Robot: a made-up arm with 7 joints. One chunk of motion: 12 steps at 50 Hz.
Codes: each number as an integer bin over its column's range. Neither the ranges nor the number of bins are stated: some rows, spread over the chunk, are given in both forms.
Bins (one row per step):
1: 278 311 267 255 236 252
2: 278 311 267 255 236 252
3: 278 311 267 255 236 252
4: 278 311 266 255 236 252
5: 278 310 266 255 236 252
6: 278 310 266 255 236 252
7: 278 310 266 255 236 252
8: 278 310 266 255 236 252
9: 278 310 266 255 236 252
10: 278 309 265 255 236 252
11: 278 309 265 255 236 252
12: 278 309 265 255 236 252
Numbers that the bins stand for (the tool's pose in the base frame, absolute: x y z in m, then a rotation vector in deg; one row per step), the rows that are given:
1: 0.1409 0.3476 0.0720 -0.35 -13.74 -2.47
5: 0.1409 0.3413 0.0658 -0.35 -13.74 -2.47
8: 0.1409 0.3413 0.0658 -0.35 -13.74 -2.47
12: 0.1409 0.3350 0.0595 -0.35 -13.74 -2.47
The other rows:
2: 0.1409 0.3476 0.0720 -0.35 -13.74 -2.47
3: 0.1409 0.3476 0.0720 -0.35 -13.74 -2.47
4: 0.1409 0.3476 0.0658 -0.35 -13.74 -2.47
6: 0.1409 0.3413 0.0658 -0.35 -13.74 -2.47
7: 0.1409 0.3413 0.0658 -0.35 -13.74 -2.47
9: 0.1409 0.3413 0.0658 -0.35 -13.74 -2.47
10: 0.1409 0.3350 0.0595 -0.35 -13.74 -2.47
11: 0.1409 0.3350 0.0595 -0.35 -13.74 -2.47

